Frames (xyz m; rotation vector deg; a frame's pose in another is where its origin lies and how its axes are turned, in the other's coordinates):
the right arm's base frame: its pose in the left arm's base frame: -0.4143 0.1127 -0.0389 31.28 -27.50 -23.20
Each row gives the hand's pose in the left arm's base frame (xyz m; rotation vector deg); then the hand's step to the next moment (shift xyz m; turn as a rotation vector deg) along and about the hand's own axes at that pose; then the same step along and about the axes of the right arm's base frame.
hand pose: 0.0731 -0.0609 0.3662 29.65 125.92 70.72
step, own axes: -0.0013 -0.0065 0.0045 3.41 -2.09 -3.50
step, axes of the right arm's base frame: 0.0011 -0.0041 -0.0068 -3.81 -2.98 2.20
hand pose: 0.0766 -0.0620 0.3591 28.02 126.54 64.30
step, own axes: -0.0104 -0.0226 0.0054 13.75 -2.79 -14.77
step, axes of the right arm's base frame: 0.0103 -0.0198 -0.0123 -15.29 -7.00 11.50
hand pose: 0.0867 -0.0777 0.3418 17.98 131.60 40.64
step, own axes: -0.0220 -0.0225 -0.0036 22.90 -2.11 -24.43
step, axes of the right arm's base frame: 0.0250 -0.0186 0.0057 -25.92 -9.16 19.23
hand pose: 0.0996 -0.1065 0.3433 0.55 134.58 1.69
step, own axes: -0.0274 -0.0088 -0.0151 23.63 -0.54 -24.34
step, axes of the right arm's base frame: 0.0211 0.0118 0.0217 -27.24 -8.35 18.43
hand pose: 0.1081 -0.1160 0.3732 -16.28 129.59 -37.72
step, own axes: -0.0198 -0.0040 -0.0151 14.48 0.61 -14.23
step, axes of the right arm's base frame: 0.0050 0.0217 0.0118 -16.84 -5.10 10.14
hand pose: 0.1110 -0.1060 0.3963 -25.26 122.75 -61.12
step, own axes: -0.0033 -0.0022 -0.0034 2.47 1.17 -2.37
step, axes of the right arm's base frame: 0.0002 0.0045 0.0026 -3.41 -0.88 0.81
